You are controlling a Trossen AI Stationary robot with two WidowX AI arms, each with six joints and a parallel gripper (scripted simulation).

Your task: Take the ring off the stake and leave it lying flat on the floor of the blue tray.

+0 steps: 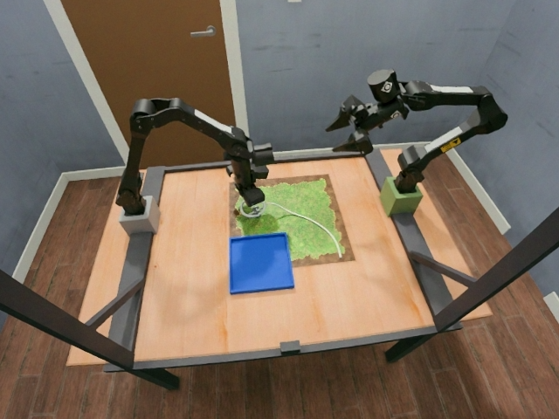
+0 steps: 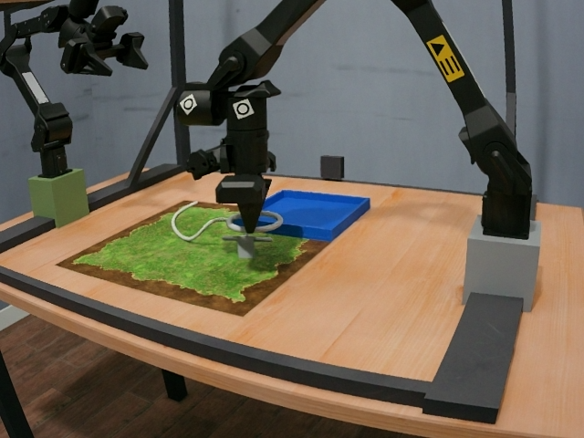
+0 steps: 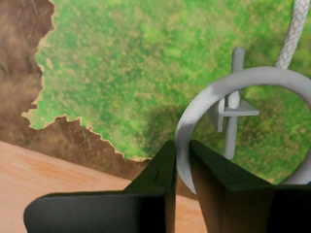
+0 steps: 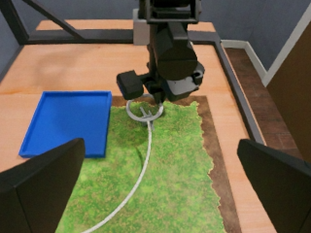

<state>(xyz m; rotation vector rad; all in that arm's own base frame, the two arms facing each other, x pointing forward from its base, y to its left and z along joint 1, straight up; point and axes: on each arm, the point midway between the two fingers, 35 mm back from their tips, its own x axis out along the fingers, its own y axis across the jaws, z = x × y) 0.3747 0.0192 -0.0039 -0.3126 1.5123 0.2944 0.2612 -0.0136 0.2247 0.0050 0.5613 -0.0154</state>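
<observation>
Now: left hand 4 cm past the ring, 3 cm above it and 2 cm to the left of it. From my left hand the other things lie so: blue tray: 22 cm behind, 8 cm below, 3 cm to the right; then green grass mat: 13 cm to the right, 10 cm below, 5 cm behind; then grey stake: 7 cm below, 3 cm to the right, 3 cm behind.
</observation>
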